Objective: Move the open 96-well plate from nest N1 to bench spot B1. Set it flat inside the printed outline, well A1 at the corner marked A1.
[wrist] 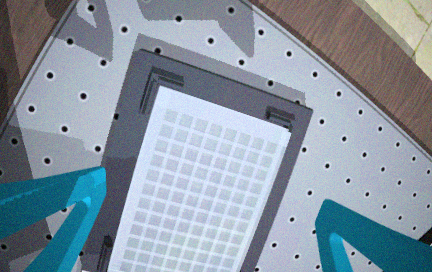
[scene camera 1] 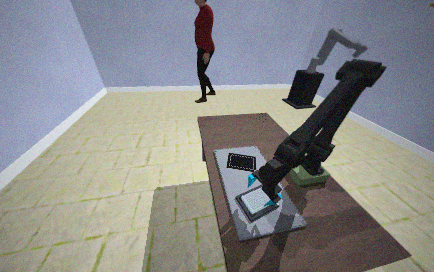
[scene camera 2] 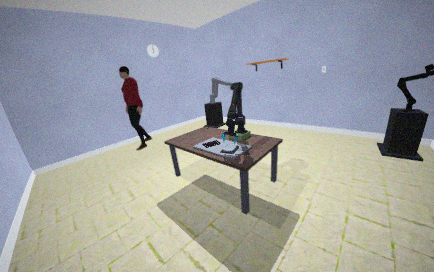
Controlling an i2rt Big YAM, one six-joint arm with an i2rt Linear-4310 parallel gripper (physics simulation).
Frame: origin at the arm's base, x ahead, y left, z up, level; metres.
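Seen in the pictures: gripper, fingertip midpoint: [wrist: 213, 197] [scene camera 1: 256, 196] [scene camera 2: 229, 143]; arm's base, link origin: [scene camera 1: 309, 166] [scene camera 2: 241, 132].
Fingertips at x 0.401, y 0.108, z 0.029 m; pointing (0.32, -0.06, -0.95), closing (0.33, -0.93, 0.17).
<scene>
Offsets run from my fingertips to a thing's top centre. "spot": to the spot under its first point. Level surfaces: height alone.
The white 96-well plate {dx -0.024, dy -0.009, dz -0.043 m} [scene camera 1: 254, 199] [wrist: 200, 185] lies in the dark nest N1 {dx -0.023, dy -0.008, dz -0.051 m} [wrist: 215, 92], between its raised corner brackets. The plate's near end is cut off in the wrist view, and the A1 label does not show there. My gripper [scene camera 1: 262, 191] [scene camera 2: 229, 141] [wrist: 213, 197] is open and empty. Its cyan fingers stand on either side of the plate's long sides, with a gap on each side; their exact height over the nest is hard to tell. Bench spot B1 is a black pad {spot: dx -0.054, dy -0.258, dz -0.067 m} [scene camera 1: 241, 162] [scene camera 2: 211, 144] with a pale printed outline; its corner mark is too small to read.
The nest and pad are on a grey perforated board {spot: dx +0.075, dy -0.144, dz -0.069 m} [scene camera 1: 227, 182] [wrist: 350, 150] on the brown table {dz -0.082 m} [scene camera 1: 350, 225] [scene camera 2: 175, 140]. My arm's green base [scene camera 1: 312, 179] stands beside the board. A person [scene camera 1: 204, 30] [scene camera 2: 131, 92] and pedestal-mounted arms are away from the table.
</scene>
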